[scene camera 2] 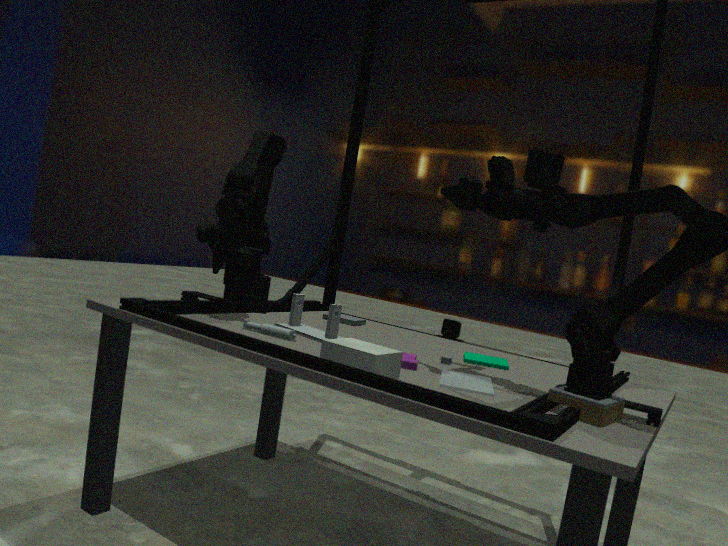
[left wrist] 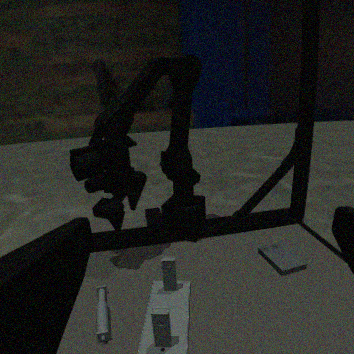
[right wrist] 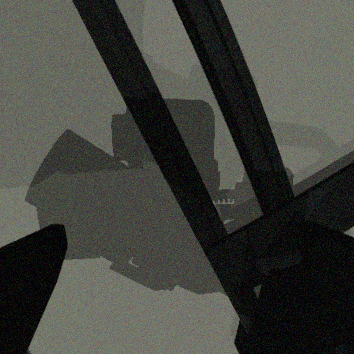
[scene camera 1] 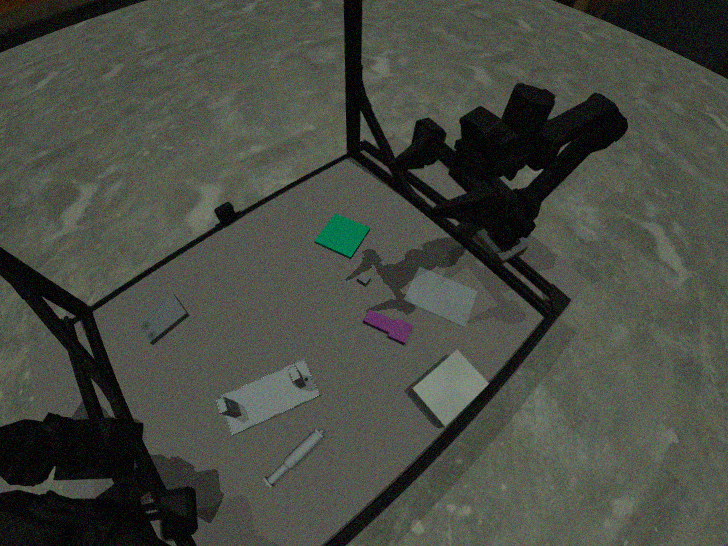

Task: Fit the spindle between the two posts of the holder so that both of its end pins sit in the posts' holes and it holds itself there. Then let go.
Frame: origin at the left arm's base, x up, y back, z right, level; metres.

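Seen in the pictures: left gripper, fingertip midpoint: (scene camera 2: 453, 194) (left wrist: 213, 224) (scene camera 1: 409, 187); right gripper, fingertip midpoint: (scene camera 2: 219, 278) (left wrist: 125, 219) (right wrist: 183, 234) (scene camera 1: 151, 517); left arm's base at its link origin: (scene camera 2: 587, 393) (scene camera 1: 503, 238); right arm's base at its link origin: (scene camera 2: 248, 273) (left wrist: 183, 200) (scene camera 1: 82, 448).
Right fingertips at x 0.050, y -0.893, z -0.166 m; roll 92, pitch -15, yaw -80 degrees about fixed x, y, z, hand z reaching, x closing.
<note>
Pixels of each thing's top centre, then the offset from my right fingertips to it. "pt": a spot on its surface instead.
- grey holder baseplate at its top centre: (left wrist: 166, 312) (scene camera 1: 268, 396) (scene camera 2: 312, 331) dx -0.081, dy +0.240, dz +0.114 m
- light grey spindle at its top centre: (scene camera 1: 293, 458) (left wrist: 100, 305) (scene camera 2: 270, 324) dx -0.066, dy +0.236, dz -0.013 m
- green square at a spot on its surface: (scene camera 2: 486, 360) (scene camera 1: 351, 237) pt dx -0.080, dy +0.568, dz +0.370 m
- purple block at its top centre: (scene camera 2: 407, 357) (scene camera 1: 387, 324) dx -0.074, dy +0.522, dz +0.128 m
- grey plate at its top centre: (scene camera 2: 466, 380) (scene camera 1: 441, 295) dx -0.084, dy +0.670, dz +0.129 m
- pale block at its top centre: (scene camera 2: 363, 345) (scene camera 1: 451, 386) dx -0.039, dy +0.550, dz -0.049 m
- small grey slab at its top centre: (scene camera 1: 161, 317) (left wrist: 281, 254) (scene camera 2: 344, 316) dx -0.074, dy +0.079, dz +0.388 m
The grey holder baseplate (scene camera 1: 265, 397) (scene camera 2: 310, 330) (left wrist: 174, 303) lies flat on the table with two short upright posts (scene camera 1: 298, 376) (scene camera 1: 233, 406) at its ends. The light grey spindle (scene camera 1: 295, 457) (scene camera 2: 269, 328) (left wrist: 102, 312) lies on the table beside the holder, apart from it. My left gripper (scene camera 1: 417, 151) (scene camera 2: 465, 193) is open and empty, held high over the far side of the table. My right gripper (scene camera 1: 177, 508) (left wrist: 125, 219) is open and empty, low at the table's near left corner by the frame bar; the right wrist view shows only frame bars and shadows.
A green square (scene camera 1: 342, 234) (scene camera 2: 486, 360), a purple block (scene camera 1: 388, 325) (scene camera 2: 410, 361), a grey plate (scene camera 1: 441, 296), a pale block (scene camera 1: 451, 386) (scene camera 2: 362, 354) and a small grey slab (scene camera 1: 164, 316) (left wrist: 282, 259) lie on the table. A black frame (scene camera 1: 352, 76) borders it.
</note>
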